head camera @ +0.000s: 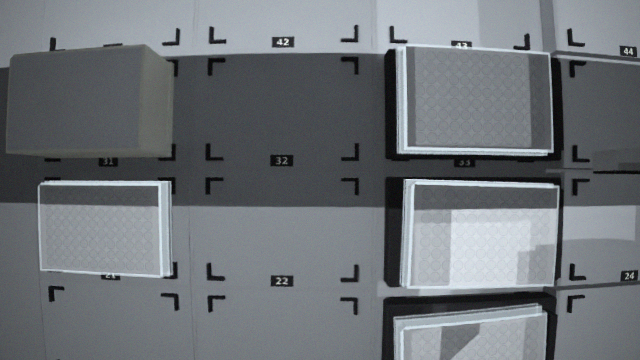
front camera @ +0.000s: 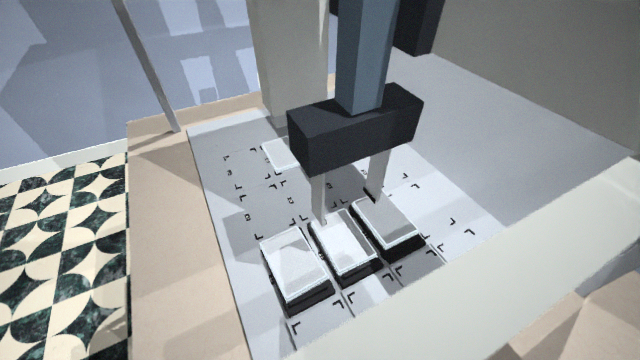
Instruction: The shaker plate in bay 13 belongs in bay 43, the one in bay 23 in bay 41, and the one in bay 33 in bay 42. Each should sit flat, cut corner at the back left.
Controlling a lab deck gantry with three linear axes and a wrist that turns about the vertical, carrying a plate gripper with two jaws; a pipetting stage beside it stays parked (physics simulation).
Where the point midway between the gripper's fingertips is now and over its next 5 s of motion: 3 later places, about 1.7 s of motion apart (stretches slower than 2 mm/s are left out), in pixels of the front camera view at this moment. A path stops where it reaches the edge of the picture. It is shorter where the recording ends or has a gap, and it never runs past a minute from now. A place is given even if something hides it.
My gripper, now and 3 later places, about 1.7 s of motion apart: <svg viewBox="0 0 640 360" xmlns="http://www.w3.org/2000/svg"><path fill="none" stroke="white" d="M345 206L309 312L270 189L256 168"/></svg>
